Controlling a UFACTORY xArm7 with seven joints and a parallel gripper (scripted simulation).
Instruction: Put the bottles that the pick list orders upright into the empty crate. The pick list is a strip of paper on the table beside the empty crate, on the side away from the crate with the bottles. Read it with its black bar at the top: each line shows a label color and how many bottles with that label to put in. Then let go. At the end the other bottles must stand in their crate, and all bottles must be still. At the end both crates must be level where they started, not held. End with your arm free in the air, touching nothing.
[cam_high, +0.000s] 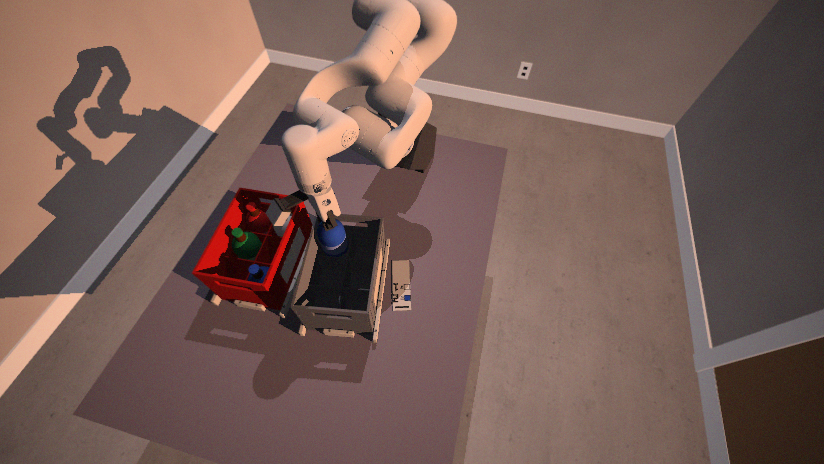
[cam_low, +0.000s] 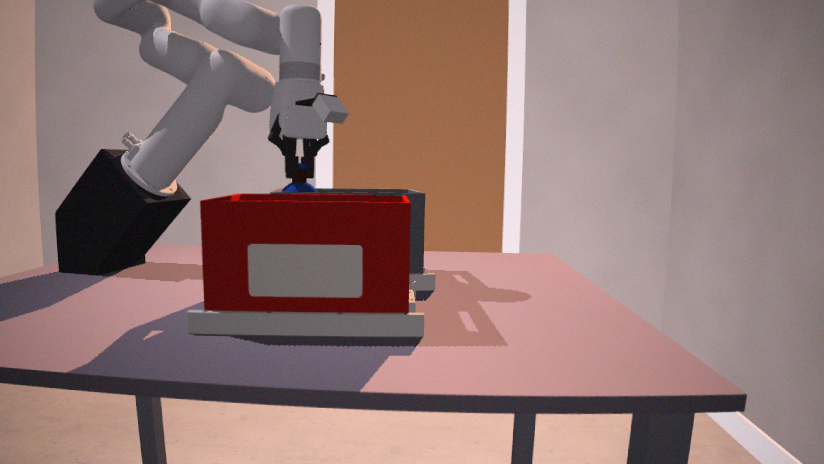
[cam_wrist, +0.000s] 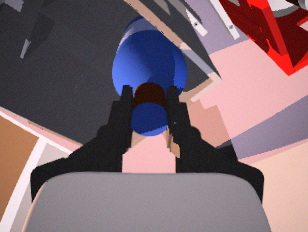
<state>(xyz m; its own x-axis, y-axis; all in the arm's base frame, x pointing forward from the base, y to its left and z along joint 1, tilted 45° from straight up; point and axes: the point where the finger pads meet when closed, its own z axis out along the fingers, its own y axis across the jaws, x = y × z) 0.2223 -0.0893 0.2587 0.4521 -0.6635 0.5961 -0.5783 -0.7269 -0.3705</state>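
Now: hand 14 cm above the grey crate, 9 cm short of it and 4 cm to the right of it. From my hand the other things lie so: red bottle (23 cm to the right, 13 cm below, 6 cm behind); white bottle (15 cm to the right, 13 cm below, 5 cm behind); red crate (20 cm to the right, 14 cm below, 3 cm ahead).
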